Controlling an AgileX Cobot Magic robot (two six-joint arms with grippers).
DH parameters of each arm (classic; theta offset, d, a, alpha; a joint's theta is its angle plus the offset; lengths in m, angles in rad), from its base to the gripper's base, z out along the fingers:
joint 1: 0 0.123 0 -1.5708
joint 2: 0.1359 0 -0.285 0
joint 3: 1.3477 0 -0.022 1.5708
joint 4: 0 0.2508 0 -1.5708
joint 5: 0 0 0.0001 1.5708
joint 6: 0 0.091 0 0
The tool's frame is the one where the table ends.
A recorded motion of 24 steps. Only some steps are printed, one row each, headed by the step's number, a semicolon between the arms.
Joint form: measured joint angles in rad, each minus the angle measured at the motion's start. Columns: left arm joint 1, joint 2, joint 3, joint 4, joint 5, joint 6; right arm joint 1, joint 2, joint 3, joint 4, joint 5, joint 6.
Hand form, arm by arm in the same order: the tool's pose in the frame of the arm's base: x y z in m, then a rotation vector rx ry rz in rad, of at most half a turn. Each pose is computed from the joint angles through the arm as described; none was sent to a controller.
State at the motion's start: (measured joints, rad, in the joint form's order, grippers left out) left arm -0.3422 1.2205 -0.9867 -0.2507 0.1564 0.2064; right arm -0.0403 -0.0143 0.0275 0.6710 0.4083 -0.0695
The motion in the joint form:
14: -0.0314 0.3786 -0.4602 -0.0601 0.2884 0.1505; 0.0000 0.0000 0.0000 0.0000 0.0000 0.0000
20: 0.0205 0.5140 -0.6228 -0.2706 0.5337 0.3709; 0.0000 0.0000 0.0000 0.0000 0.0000 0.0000
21: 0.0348 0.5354 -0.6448 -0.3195 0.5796 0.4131; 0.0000 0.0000 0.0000 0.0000 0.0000 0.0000
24: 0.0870 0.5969 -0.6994 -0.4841 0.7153 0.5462; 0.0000 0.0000 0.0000 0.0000 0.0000 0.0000
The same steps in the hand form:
14: 0.3473 -0.1491 0.3672 0.5403 2.0010 -0.3201; 0.0518 0.0205 0.1759 0.3750 1.8179 0.5916
20: 0.3739 -0.1551 0.3549 0.7019 2.1134 -0.4477; 0.0518 0.0205 0.1759 0.3750 1.8179 0.5916
21: 0.3777 -0.1546 0.3521 0.7287 2.1278 -0.4888; 0.0518 0.0205 0.1759 0.3750 1.8179 0.5916
24: 0.3888 -0.1497 0.3441 0.8004 2.1435 -0.6416; 0.0518 0.0205 0.1759 0.3750 1.8179 0.5916

